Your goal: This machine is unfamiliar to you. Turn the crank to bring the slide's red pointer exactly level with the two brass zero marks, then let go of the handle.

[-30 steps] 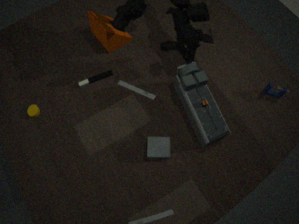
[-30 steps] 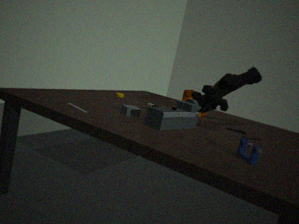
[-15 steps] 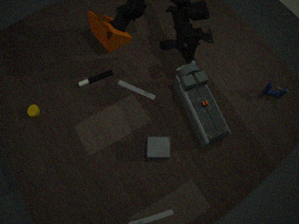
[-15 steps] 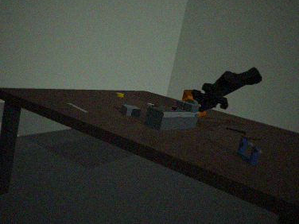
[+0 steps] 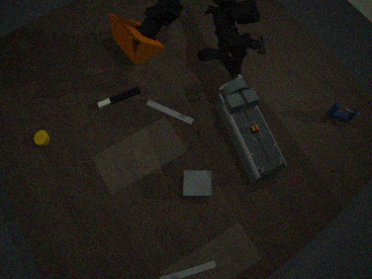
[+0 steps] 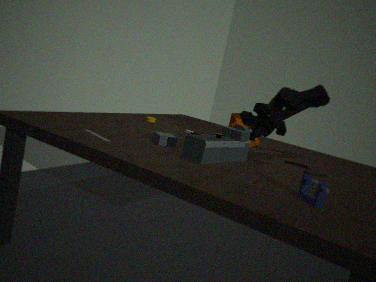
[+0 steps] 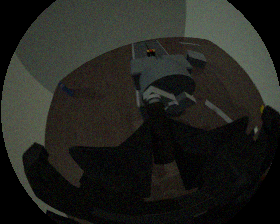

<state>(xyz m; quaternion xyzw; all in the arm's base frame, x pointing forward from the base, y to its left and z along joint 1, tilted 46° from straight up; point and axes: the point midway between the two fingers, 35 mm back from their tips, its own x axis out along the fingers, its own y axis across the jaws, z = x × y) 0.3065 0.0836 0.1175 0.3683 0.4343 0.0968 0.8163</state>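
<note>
Right now my gripper tip is 160 mm short of the red pointer and 50 mm to the left of it. From my gripper tip the other things lie so: grey block: 200 mm ahead, 250 mm to the right, 70 mm below; yellow disc: 150 mm behind, 600 mm to the right, 80 mm below; black-and-white marker: 150 mm behind, 330 mm to the right, 80 mm below.
</note>
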